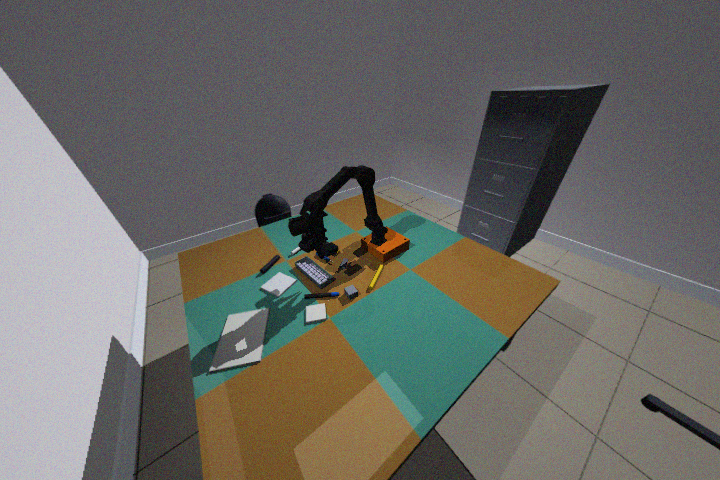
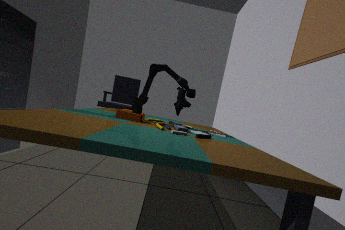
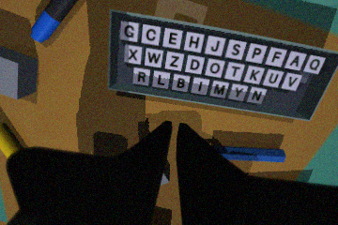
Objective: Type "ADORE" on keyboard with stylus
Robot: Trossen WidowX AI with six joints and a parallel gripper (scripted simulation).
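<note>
Now: the blue stylus 8 cm behind my gripper tip, 7 cm to the right of it and 9 cm below it. From my gripper tip the other things lie so: white pad (16 cm ahead, 15 cm to the left, 9 cm below); then grey cube (18 cm to the left, 8 cm below); then blue pen (7 cm ahead, 11 cm to the left, 9 cm below).
</note>
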